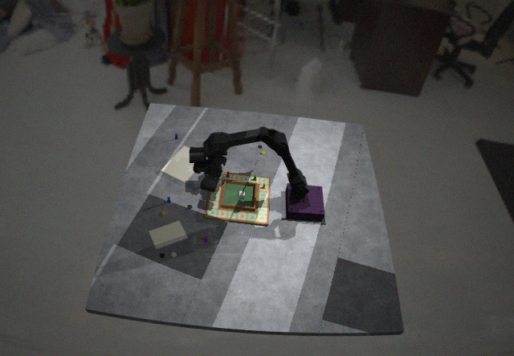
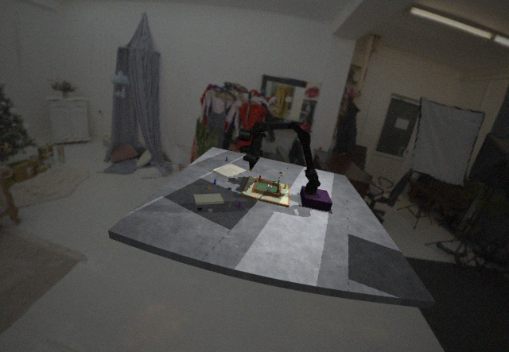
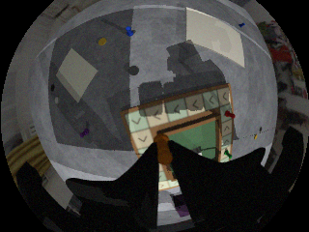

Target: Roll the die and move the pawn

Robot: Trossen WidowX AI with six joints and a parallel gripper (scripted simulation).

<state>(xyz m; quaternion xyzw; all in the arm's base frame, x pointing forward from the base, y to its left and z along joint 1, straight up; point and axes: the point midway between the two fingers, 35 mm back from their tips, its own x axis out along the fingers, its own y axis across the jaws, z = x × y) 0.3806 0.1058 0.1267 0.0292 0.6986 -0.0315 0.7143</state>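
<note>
Now: gripper tip 120 mm past the white die, 80 mm to the left of it and 120 mm above it. Round my gripper tip: green tray 110 mm behind, 80 mm to the right, 140 mm below; then red pawn 40 mm behind, 190 mm to the right, 120 mm below; then orange pawn 10 mm above.
</note>
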